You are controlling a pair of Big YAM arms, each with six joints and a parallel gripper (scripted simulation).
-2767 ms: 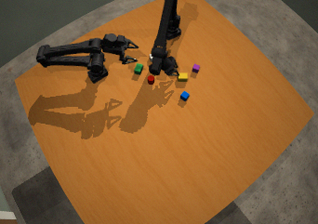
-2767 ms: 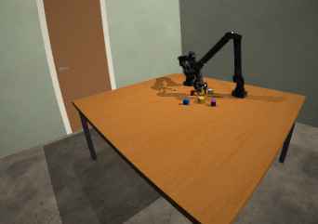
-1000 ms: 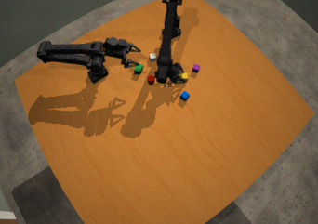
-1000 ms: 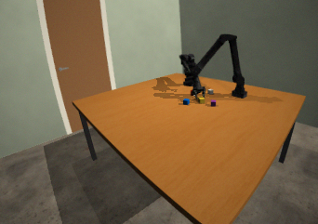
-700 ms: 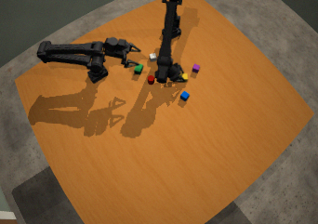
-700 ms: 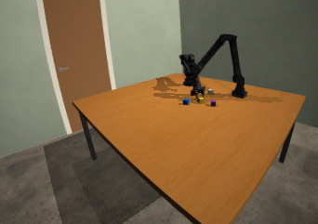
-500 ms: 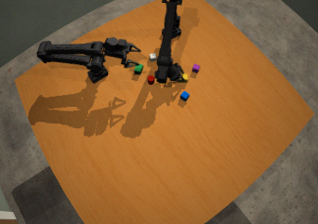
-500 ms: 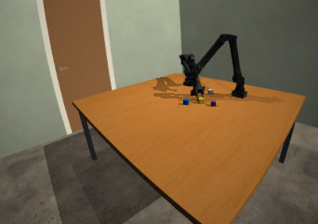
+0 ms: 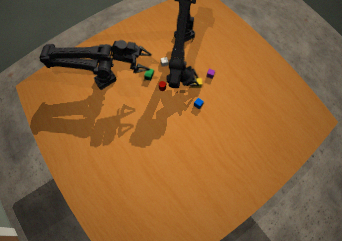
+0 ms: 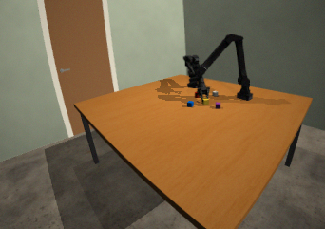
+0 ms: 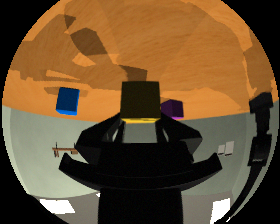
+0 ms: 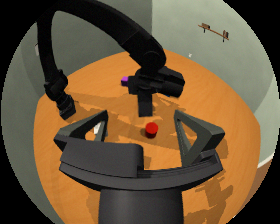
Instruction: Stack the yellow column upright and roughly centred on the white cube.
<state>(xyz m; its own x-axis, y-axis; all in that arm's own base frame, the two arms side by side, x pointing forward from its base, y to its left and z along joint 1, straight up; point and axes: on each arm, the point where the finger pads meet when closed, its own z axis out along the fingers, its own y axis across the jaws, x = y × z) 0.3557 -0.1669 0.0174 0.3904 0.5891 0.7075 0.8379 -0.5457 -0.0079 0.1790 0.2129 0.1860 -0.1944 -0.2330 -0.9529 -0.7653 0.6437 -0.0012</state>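
Now: left hand 24 cm past the white cube, 6 cm to the left of it and 3 cm above it. Round my left hand: blue cube (10 cm ahead, 7 cm to the right, 3 cm below); then purple cube (1 cm behind, 12 cm to the left, 3 cm below); then yellow column (2 cm below).
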